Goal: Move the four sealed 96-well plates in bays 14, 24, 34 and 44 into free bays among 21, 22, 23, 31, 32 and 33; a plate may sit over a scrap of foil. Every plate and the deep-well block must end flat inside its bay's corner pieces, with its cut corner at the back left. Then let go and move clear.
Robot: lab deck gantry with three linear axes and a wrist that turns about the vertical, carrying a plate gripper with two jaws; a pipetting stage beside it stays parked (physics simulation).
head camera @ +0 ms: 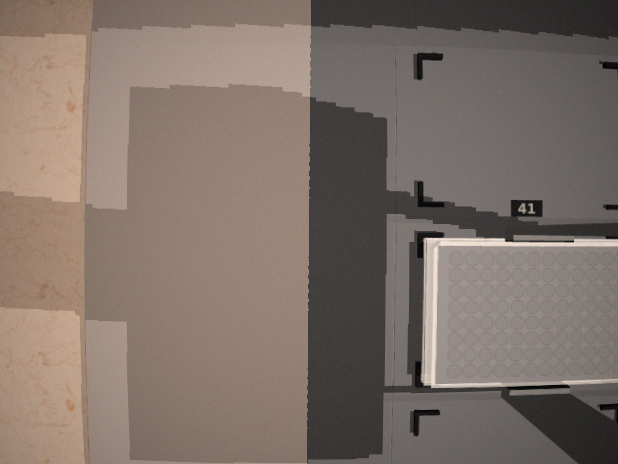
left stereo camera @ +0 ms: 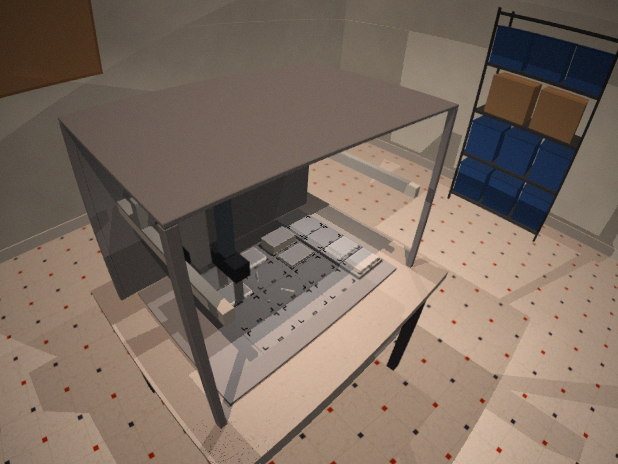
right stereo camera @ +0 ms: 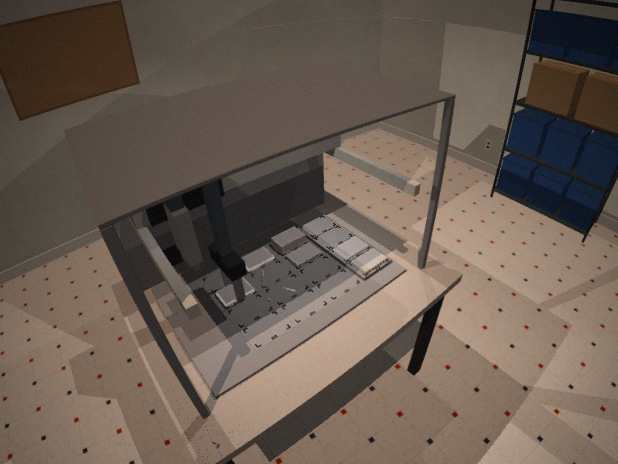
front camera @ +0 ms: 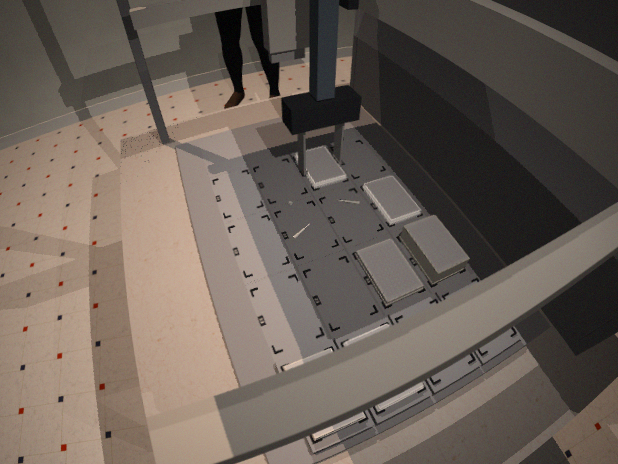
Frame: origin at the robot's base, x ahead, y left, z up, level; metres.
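Seen in the pictures: gripper, fingertip midpoint: (head camera: 533, 312) (left stereo camera: 231, 294) (right stereo camera: 235, 291) (front camera: 319, 165); robot's base, origin of the base link: (left stereo camera: 265, 349) (right stereo camera: 257, 346) (front camera: 213, 181).
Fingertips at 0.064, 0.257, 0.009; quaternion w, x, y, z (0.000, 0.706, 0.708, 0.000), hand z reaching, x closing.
Offsets run from my fingertips to a thing's top centre, as dx, dy, dz. "*": to the spot under its first point.
My gripper (front camera: 320, 169) (head camera: 540, 315) is low over bay 31. Its jaws stand close against the long sides of a sealed plate @(+0.000, +0.000, +0.007) (front camera: 328, 176) (head camera: 480, 315), apparently shut on it. The plate looks level, inside or just over the bay's corner pieces; its cut corner is not clear. Two sealed plates, in bay 14 @(* +0.472, -0.227, +0.020) (left stereo camera: 361, 262) and bay 24 @(* +0.489, -0.107, +0.020) (left stereo camera: 341, 246), are partly behind the front beam in the front view. Another sealed plate @(+0.328, +0.000, +0.005) (front camera: 390, 272) (right stereo camera: 305, 254) lies in bay 33. The tall deep-well block @(+0.328, +0.107, +0.033) (front camera: 437, 246) (right stereo camera: 289, 237) stands in bay 43. No foil shows.
A plate @(+0.164, +0.107, +0.005) (front camera: 392, 199) (right stereo camera: 260, 259) lies in bay 42, beside the block. A pipette tip @(* +0.134, +0.013, -0.004) (front camera: 349, 201) lies in bay 32 and another @(+0.169, -0.117, -0.001) (front camera: 301, 230) in bay 22. A small scrap @(+0.083, -0.110, -0.005) (front camera: 290, 202) lies near bay 21. The enclosure's post @(* -0.326, -0.373, +0.453) (left stereo camera: 192, 325) stands at the deck's corner.
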